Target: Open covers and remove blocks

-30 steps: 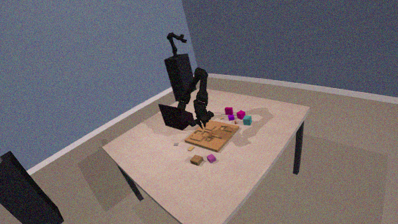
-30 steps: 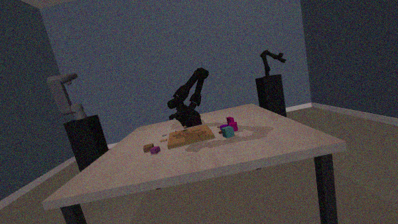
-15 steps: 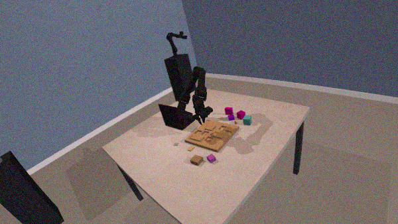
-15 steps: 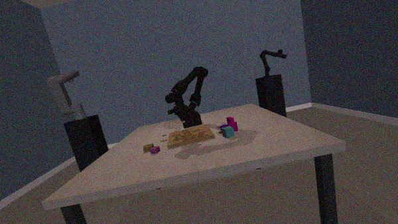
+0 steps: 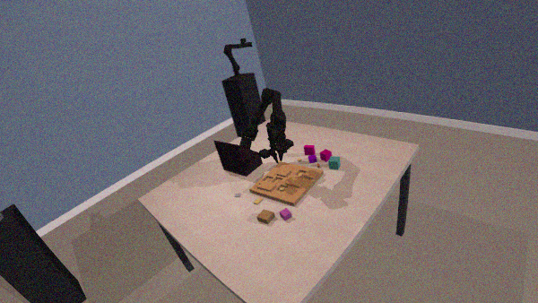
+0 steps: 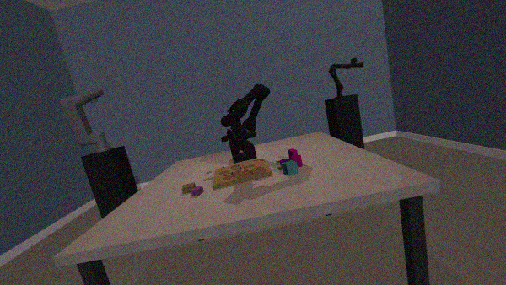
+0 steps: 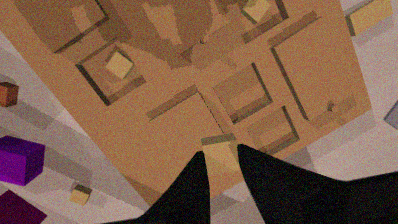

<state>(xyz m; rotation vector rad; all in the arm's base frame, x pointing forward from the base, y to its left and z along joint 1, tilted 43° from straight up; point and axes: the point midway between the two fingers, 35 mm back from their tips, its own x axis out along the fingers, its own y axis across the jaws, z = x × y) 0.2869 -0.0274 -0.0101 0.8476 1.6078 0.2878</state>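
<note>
My gripper tip is now 130 mm short of the small orange block, 180 mm to the right of it and 110 mm above it. Also, from my gripper tip: magenta block (140 mm ahead, 270 mm to the left, 90 mm below); then tiny grey block (150 mm behind, 220 mm to the right, 110 mm below); then teal block (220 mm ahead, 200 mm to the left, 90 mm below).
</note>
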